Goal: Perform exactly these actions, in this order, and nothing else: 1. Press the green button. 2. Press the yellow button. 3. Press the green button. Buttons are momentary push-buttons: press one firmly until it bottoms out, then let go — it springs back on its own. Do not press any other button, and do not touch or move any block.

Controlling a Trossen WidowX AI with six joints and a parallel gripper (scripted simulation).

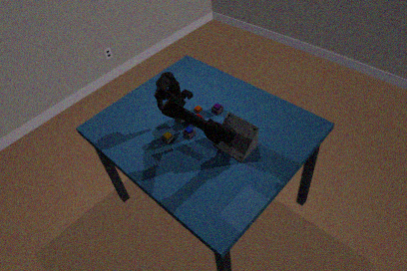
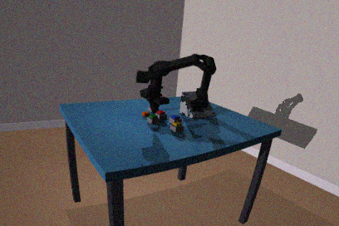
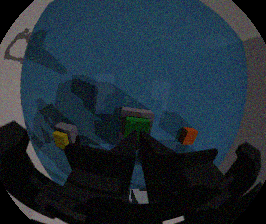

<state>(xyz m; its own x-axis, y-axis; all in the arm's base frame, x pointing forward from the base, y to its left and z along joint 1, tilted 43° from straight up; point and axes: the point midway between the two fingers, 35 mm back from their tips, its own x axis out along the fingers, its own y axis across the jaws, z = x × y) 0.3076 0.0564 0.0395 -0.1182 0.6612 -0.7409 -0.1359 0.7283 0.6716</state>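
The green button lies 20 mm below my gripper tip. From my gripper tip the other things lie so: blue button 120 mm behind, 30 mm to the left, 20 mm below; then yellow button 70 mm behind, 130 mm to the left, 20 mm below.
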